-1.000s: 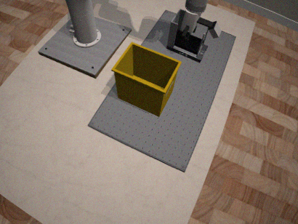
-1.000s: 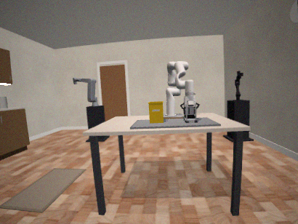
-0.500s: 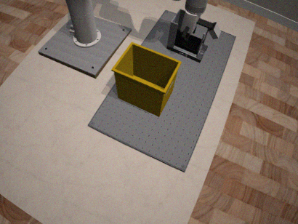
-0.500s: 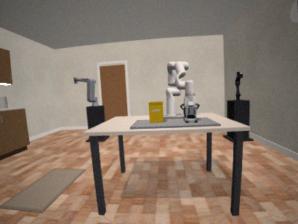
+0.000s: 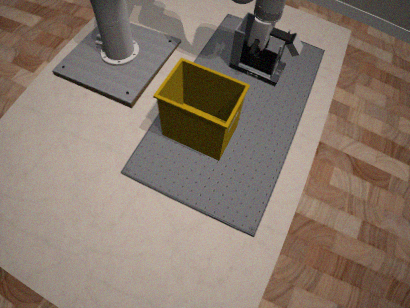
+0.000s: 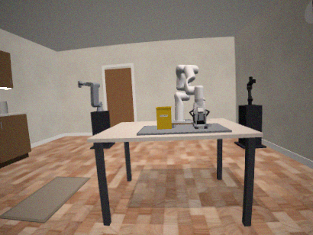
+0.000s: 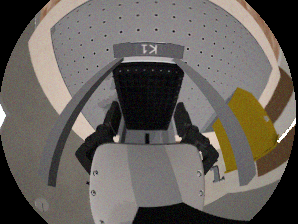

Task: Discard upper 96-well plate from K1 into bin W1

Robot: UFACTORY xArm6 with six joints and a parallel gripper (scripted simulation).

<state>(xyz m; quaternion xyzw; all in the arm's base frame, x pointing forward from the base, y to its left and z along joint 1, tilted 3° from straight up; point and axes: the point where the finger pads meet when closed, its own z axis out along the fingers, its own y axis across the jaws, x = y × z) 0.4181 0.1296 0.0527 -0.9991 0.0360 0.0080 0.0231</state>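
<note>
Now: hand 2 cm above the black 96-well plate. Also, from my hand: pale plate (3 cm below); then yellow plastics bin W1 (6 cm behind, 29 cm to the right, 3 cm above).
</note>
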